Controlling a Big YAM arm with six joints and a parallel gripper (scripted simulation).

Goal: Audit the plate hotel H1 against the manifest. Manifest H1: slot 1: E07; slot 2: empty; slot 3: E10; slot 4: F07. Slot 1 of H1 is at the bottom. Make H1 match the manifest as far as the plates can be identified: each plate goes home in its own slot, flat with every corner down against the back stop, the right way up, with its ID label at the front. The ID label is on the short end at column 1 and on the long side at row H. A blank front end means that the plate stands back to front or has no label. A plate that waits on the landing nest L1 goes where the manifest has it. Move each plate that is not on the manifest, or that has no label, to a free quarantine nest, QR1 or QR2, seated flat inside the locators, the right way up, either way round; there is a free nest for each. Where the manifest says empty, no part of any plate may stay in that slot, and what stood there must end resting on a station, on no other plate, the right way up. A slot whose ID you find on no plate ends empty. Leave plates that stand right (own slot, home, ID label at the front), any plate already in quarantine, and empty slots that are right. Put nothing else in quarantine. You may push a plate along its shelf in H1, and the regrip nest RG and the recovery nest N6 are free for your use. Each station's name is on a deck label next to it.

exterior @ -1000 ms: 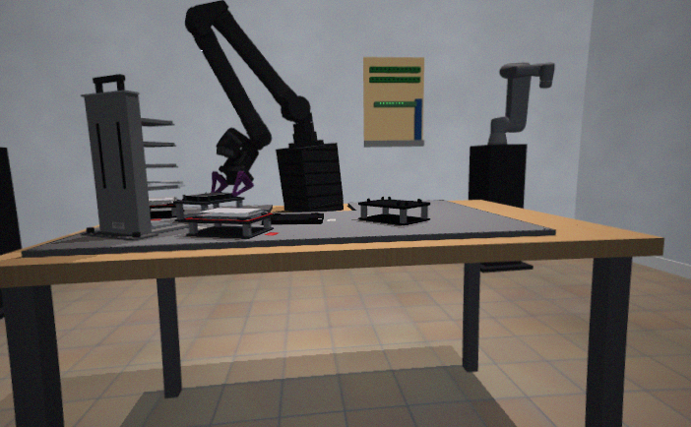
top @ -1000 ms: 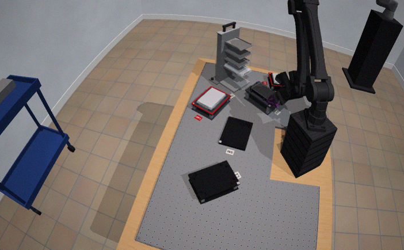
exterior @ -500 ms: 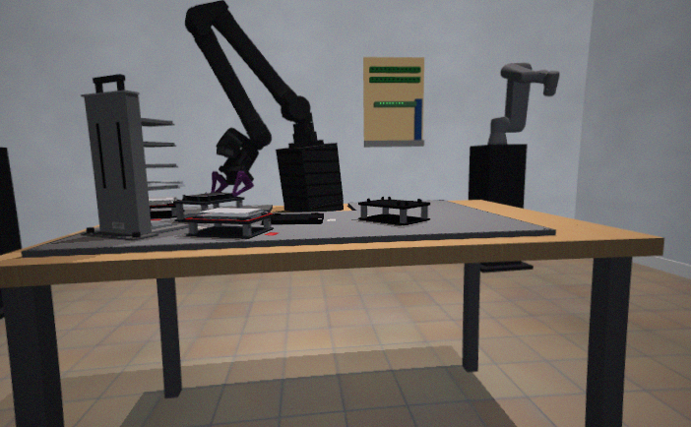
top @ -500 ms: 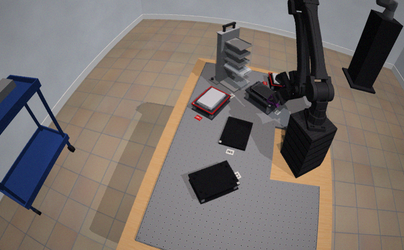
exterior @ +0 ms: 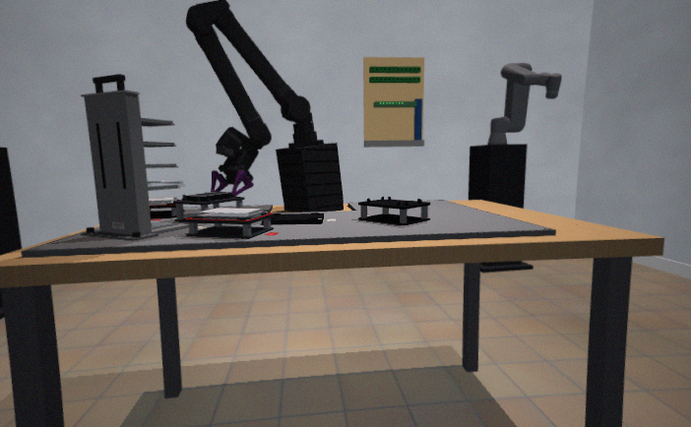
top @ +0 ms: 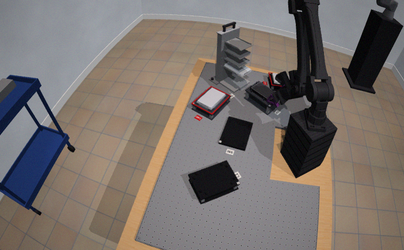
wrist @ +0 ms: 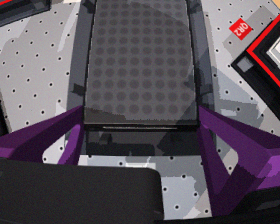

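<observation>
The dark plate is 40 mm ahead of my hand and 30 mm to the right of it. The rest, counted from my hand: RG label: 70 mm below, 40 mm behind, 30 mm to the left; QR2 label: 200 mm to the right, 70 mm below, 20 mm ahead; regrip nest: 40 mm ahead, 30 mm to the right, 20 mm below.
</observation>
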